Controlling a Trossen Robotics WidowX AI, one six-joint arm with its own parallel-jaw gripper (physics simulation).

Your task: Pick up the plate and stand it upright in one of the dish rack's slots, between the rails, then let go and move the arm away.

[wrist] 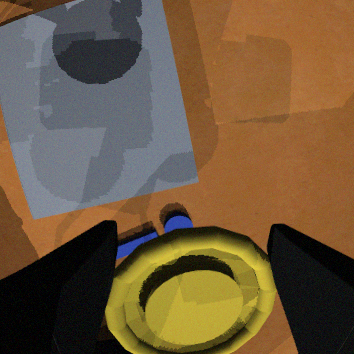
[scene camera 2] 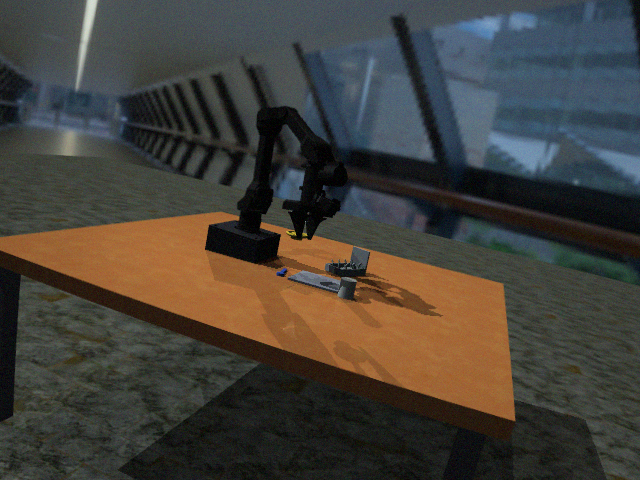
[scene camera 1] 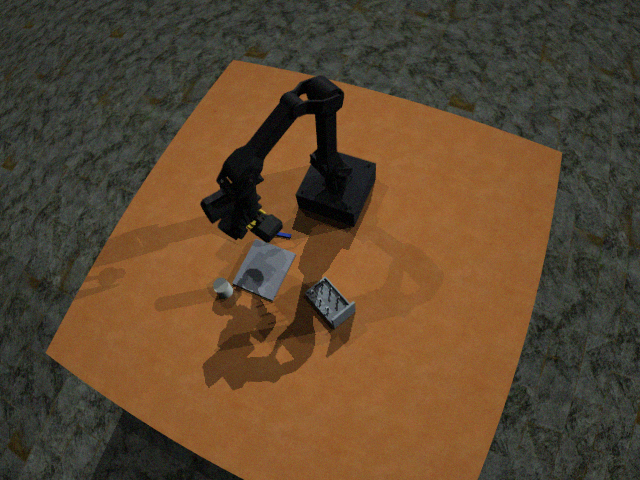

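The yellow round plate (scene camera 1: 252,224) (scene camera 2: 291,234) (wrist: 195,310) is between the black fingers of my gripper (scene camera 1: 251,226) (scene camera 2: 304,237) (wrist: 194,235), which is shut on it by opposite sides of its rim. The plate is raised above the table, roughly level, with its hollow side facing the wrist camera. In scene camera 1 the fingers hide much of it. The grey dish rack (scene camera 1: 345,315) (scene camera 2: 360,259) stands on the table apart from the gripper, with short upright pegs and a taller panel at one end. The rack does not show in the wrist view.
A flat grey-blue board (scene camera 1: 281,259) (scene camera 2: 306,279) (wrist: 172,125) lies on the orange table (scene camera 1: 439,217) (scene camera 2: 206,304). A blue object (scene camera 1: 283,235) (scene camera 2: 281,271) (wrist: 178,223) lies near it. A pale cup (scene camera 1: 222,288) (scene camera 2: 346,288) stands by the board's far corner from the blue object.
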